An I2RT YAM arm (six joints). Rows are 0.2 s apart.
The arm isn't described. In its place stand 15 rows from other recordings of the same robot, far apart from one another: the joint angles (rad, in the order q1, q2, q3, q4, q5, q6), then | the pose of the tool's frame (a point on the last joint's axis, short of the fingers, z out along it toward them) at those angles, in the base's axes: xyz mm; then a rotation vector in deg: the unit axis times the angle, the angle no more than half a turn.
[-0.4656 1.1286 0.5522 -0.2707 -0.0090 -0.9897] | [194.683 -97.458 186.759 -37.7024 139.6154 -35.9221]
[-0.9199 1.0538 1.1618 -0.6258 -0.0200 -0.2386] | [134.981 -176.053 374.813 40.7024 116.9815 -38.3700]
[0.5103 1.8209 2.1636 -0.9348 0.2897 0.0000] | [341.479 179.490 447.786 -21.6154 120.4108 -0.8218]
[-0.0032 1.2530 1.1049 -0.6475 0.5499 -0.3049] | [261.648 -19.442 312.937 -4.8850 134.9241 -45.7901]
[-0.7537 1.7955 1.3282 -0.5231 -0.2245 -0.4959] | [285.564 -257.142 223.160 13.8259 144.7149 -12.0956]
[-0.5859 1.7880 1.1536 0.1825 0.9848 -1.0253] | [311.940 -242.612 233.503 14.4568 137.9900 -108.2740]
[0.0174 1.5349 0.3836 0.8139 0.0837 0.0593] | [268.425 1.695 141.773 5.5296 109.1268 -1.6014]
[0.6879 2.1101 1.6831 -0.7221 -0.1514 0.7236] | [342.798 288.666 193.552 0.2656 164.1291 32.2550]
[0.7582 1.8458 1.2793 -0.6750 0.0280 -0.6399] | [266.468 250.982 183.024 -103.3610 123.5337 -0.6691]
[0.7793 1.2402 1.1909 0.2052 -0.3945 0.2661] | [194.934 211.805 427.652 -40.9188 77.4233 64.5501]
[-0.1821 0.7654 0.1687 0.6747 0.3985 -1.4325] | [167.136 -44.823 216.693 -39.3729 90.5285 -88.8010]
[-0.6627 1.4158 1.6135 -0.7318 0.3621 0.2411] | [228.769 -194.537 426.671 64.4064 103.6644 -36.2144]
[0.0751 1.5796 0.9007 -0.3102 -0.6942 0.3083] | [303.794 45.698 185.653 1.2661 144.9180 59.3833]
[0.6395 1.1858 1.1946 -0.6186 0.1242 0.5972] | [207.191 148.606 357.719 1.4386 127.8789 32.1460]
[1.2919 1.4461 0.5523 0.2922 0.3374 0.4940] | [87.342 262.203 161.179 -38.6002 120.7011 38.2778]
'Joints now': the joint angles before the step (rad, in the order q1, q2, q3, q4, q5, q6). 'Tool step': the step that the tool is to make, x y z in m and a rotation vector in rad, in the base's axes. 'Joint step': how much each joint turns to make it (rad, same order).
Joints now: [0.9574, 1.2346, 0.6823, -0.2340, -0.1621, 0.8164]
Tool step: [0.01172, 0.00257, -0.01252, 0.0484, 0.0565, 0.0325]
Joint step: [-0.0458, 0.0621, -0.0156, 0.0824, -0.1078, -0.0028]
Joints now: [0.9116, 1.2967, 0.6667, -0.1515, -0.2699, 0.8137]
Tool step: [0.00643, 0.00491, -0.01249, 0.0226, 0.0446, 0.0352]
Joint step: [-0.0169, 0.0639, -0.0069, 0.0602, -0.0715, -0.0024]
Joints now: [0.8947, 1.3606, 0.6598, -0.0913, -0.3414, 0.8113]
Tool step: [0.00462, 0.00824, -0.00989, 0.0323, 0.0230, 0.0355]
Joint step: [-0.0007, 0.0637, -0.0002, 0.0752, -0.0526, 0.0014]
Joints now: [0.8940, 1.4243, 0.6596, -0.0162, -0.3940, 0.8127]
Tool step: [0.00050, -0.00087, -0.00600, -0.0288, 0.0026, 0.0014]
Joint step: [-0.0023, 0.0166, -0.0032, -0.0100, 0.0088, -0.0150]
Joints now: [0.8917, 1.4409, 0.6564, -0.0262, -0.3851, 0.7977]
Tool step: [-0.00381, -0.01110, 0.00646, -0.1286, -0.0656, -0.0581]
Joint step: [0.0026, -0.0560, 0.0127, -0.1415, 0.1389, -0.0439]
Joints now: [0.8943, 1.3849, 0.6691, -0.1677, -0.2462, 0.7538]
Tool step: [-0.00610, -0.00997, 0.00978, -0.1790, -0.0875, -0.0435]
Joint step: [0.0193, -0.0494, 0.0359, -0.1811, 0.1815, -0.0573]
